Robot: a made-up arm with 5 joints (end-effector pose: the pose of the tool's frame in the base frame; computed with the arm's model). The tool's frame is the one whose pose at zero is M. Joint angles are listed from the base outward.
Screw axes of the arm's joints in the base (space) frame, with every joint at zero. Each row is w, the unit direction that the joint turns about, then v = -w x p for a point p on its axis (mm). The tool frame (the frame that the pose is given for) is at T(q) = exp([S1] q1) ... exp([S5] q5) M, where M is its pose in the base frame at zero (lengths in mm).
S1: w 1 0 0 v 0 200 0
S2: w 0 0 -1 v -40 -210 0
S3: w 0 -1 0 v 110 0 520
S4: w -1 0 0 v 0 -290 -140
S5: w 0 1 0 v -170 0 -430
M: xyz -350 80 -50 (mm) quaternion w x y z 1 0 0 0
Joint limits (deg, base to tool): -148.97..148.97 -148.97..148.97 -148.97..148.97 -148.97..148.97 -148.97..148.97
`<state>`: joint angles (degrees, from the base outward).
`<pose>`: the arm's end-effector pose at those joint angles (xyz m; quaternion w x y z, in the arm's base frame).
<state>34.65 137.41 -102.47 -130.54 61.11</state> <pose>-0.4462 0.0455 0.0563 0.4714 -0.5804 0.5610 0.3553</pose>
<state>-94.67 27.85 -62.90 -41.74 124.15</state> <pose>-0.3070 0.1490 0.0669 0.3756 0.3626 0.7032 -0.4826</pose>
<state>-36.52 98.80 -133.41 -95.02 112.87</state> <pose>-0.3135 -0.1832 0.0042 0.0405 -0.9628 0.1126 -0.2423</pose>
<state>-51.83 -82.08 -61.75 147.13 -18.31</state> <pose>0.3255 -0.0879 0.0729 0.4581 0.4697 0.0839 -0.7500</pose>
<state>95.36 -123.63 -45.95 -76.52 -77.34</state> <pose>-0.2766 0.0420 0.4192 0.3226 0.8387 -0.1954 0.3928</pose>
